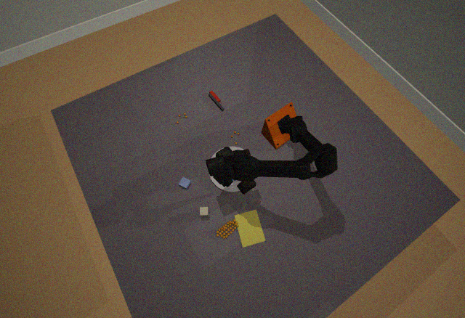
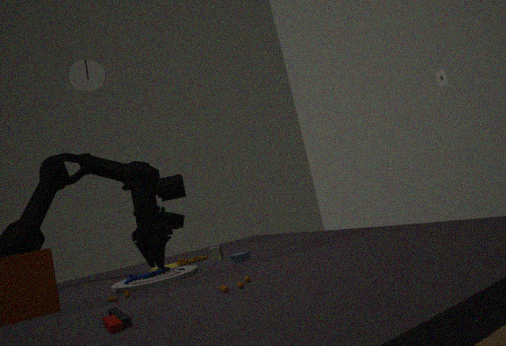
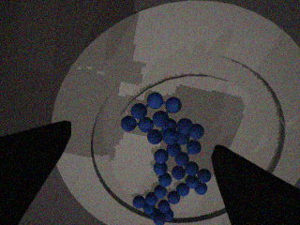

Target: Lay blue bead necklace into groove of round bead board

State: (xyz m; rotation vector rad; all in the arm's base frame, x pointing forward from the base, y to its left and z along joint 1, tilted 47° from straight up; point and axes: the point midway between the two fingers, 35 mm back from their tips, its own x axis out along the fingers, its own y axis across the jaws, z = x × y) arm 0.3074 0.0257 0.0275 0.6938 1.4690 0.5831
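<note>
My gripper tip is 2 cm past the round white bead board, 4 cm to the left of it and 2 cm above it. Also, from my gripper tip: cream cube 18 cm ahead, 4 cm to the left, 1 cm below; then yellow sheet 8 cm ahead, 19 cm to the left, 2 cm below; then light blue cube 17 cm ahead, 10 cm to the right, 2 cm below.
</note>
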